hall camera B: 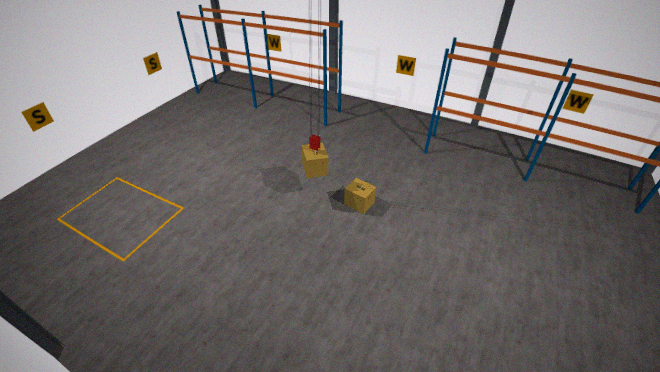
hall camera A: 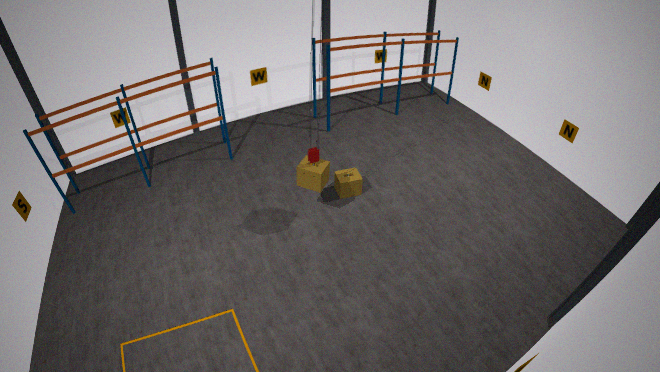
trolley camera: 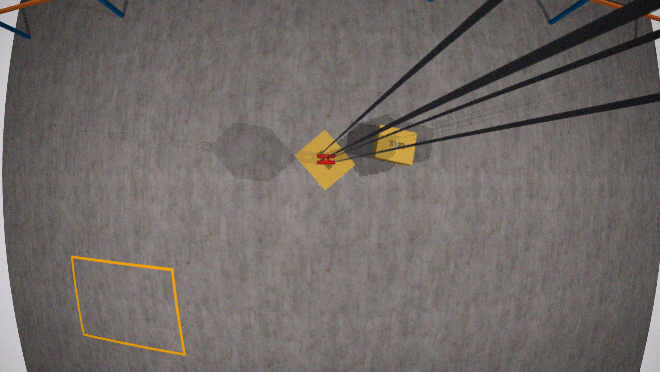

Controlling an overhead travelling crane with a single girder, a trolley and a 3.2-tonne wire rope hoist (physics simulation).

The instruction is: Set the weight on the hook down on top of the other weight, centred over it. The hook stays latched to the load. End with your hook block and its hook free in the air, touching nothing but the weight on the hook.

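Note:
My red hook block (hall camera A: 313, 155) (hall camera B: 314, 142) (trolley camera: 326, 159) hangs on its ropes, with the yellow weight on the hook (hall camera A: 313, 176) (hall camera B: 315, 164) (trolley camera: 325, 176) latched directly under it. That weight hangs level in the air; its shadow lies apart from it on the floor. The other yellow weight (hall camera A: 348, 183) (hall camera B: 360, 196) (trolley camera: 395, 150) stands on the floor, to the right of the hanging weight in all three views. In the trolley view a gap of floor shows between the two, and the hanging weight is turned to a diamond against the other. The hook itself is too small to see clearly.
An orange floor outline (hall camera A: 177, 327) (hall camera B: 91, 239) (trolley camera: 122, 262) is marked left of the weights. Blue and orange racks (hall camera A: 328, 90) (hall camera B: 325, 77) stand along the W wall. Dark wall columns rise behind them.

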